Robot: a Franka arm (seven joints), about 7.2 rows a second.
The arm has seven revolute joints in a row. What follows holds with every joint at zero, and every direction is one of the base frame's.
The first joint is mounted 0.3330 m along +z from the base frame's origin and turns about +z.
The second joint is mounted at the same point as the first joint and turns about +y.
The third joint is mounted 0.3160 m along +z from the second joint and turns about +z.
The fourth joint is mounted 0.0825 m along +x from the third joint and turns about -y.
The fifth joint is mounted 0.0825 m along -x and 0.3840 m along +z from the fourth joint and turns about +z.
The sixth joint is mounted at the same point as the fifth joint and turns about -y.
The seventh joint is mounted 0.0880 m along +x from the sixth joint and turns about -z.
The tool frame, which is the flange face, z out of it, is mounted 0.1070 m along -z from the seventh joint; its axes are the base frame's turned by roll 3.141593, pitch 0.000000 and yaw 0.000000 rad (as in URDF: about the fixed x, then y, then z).
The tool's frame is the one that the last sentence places.
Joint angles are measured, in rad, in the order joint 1, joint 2, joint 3, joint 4, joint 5, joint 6, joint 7. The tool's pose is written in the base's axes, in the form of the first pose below.
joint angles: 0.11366 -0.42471 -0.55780 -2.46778 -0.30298 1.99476 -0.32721
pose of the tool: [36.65 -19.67 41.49], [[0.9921 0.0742 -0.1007], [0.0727 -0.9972 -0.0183], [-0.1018 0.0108 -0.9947]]
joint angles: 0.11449 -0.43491 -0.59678 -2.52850 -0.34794 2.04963 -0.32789
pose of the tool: [35.33 -20.24 39.25], [[0.9914 0.0800 -0.1037], [0.0775 -0.9966 -0.0278], [-0.1056 0.0196 -0.9942]]
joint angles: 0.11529 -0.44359 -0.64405 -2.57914 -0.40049 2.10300 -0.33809
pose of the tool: [33.99 -21.09 37.31], [[0.9904 0.0932 -0.1018], [0.0895 -0.9952 -0.0400], [-0.1051 0.0306 -0.9940]]
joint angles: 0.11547 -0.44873 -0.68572 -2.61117 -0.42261 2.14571 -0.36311
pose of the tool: [33.01 -21.85 36.03], [[0.9904 0.1045 -0.0903], [0.1019 -0.9942 -0.0331], [-0.0932 0.0236 -0.9954]]
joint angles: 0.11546 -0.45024 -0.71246 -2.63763 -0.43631 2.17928 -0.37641
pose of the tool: [32.31 -22.13 34.96], [[0.9903 0.1111 -0.0830], [0.1092 -0.9937 -0.0269], [-0.0855 0.0176 -0.9962]]
